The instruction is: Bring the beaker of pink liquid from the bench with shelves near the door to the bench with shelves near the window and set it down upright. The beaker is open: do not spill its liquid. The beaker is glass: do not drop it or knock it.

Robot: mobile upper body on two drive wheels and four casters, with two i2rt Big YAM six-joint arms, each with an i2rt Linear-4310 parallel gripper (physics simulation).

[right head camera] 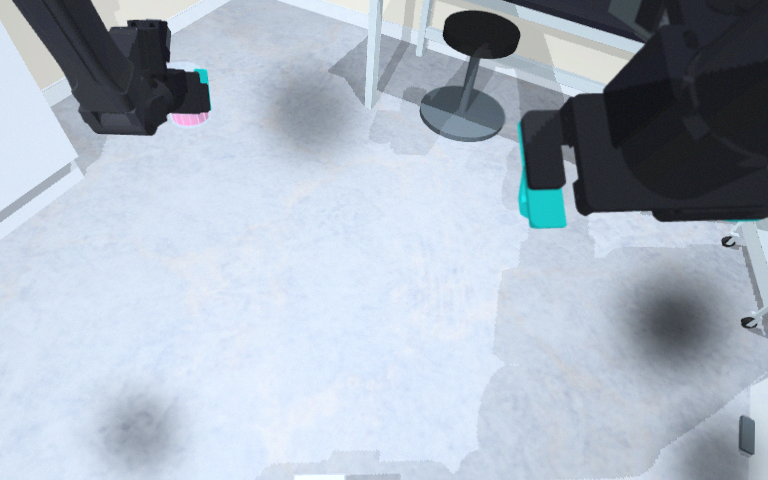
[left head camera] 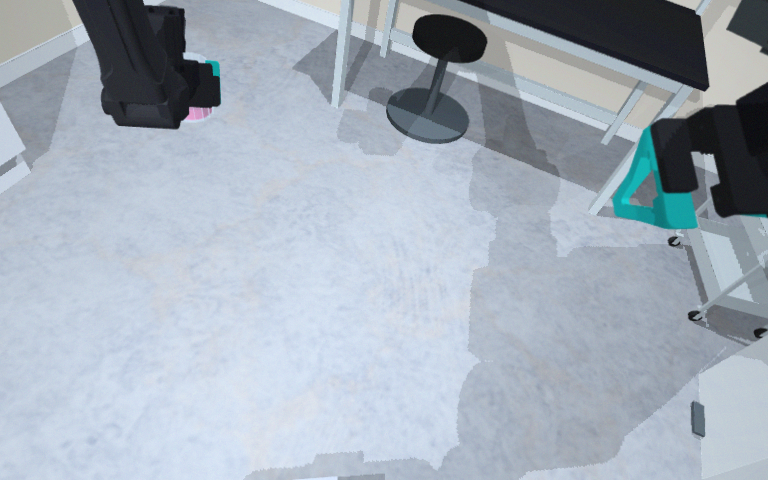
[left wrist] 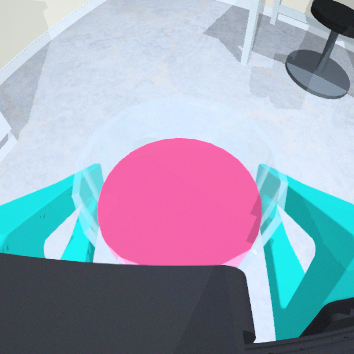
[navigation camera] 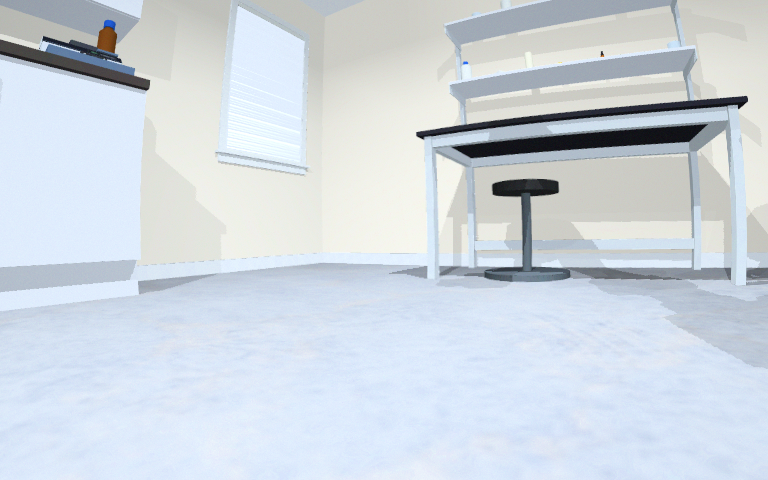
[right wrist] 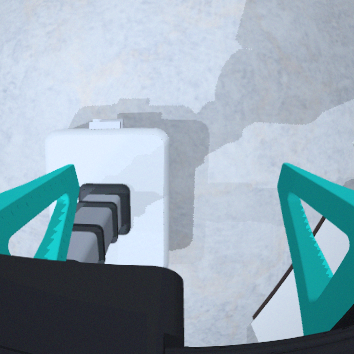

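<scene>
The glass beaker of pink liquid (left head camera: 199, 114) (right head camera: 190, 119) (left wrist: 180, 200) is held upright between the teal fingers of my left gripper (left wrist: 179, 175), above the floor. Its pink surface looks even inside the rim. In the head camera views the left gripper partly hides the beaker. My right gripper (right wrist: 177, 174) is wide open with nothing between its fingers. The bench with shelves near the window (navigation camera: 583, 112) stands ahead, at the right in the navigation view; its black top also shows in the left head camera view (left head camera: 600, 39). The bench near the door does not show.
A black stool (left head camera: 449, 38) (right head camera: 480, 33) (navigation camera: 525, 187) stands at the bench's front. A white cabinet (navigation camera: 67, 169) with a brown bottle (navigation camera: 107, 38) on top stands at the left. A wheeled cart (left head camera: 702, 266) is at the right. The window (navigation camera: 266, 90) is on the wall.
</scene>
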